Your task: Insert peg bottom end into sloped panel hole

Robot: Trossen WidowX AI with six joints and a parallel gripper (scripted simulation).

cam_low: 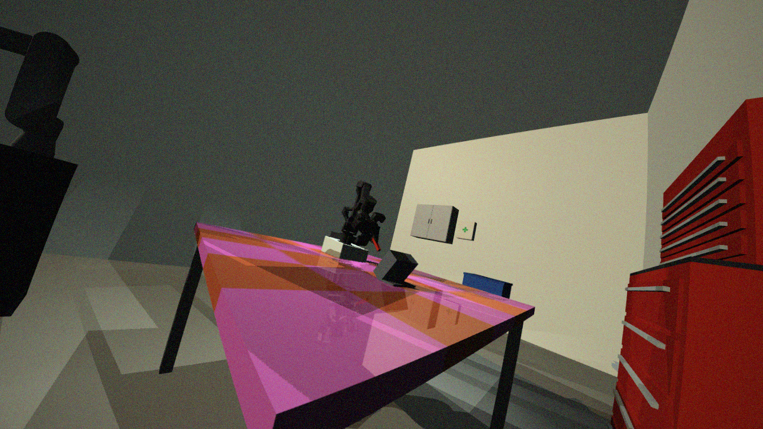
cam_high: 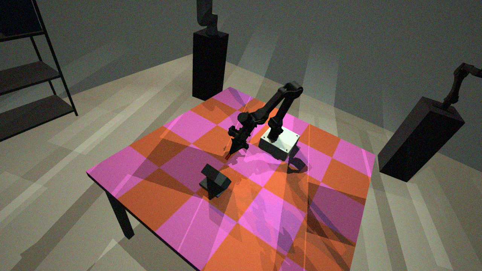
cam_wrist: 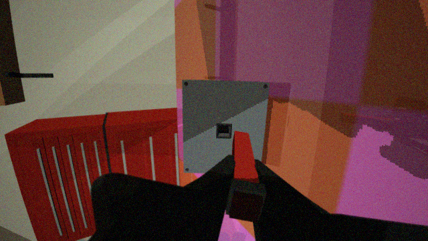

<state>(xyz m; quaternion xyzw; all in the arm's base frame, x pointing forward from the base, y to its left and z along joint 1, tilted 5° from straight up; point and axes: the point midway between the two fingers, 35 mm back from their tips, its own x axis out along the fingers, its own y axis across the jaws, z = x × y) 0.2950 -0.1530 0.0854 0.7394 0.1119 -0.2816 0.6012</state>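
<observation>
Now: gripper tip 130 mm short of the sloped panel, 10 mm to the left of it and 70 mm above it. Round my gripper tip: red peg 10 mm behind, 10 mm above.
</observation>
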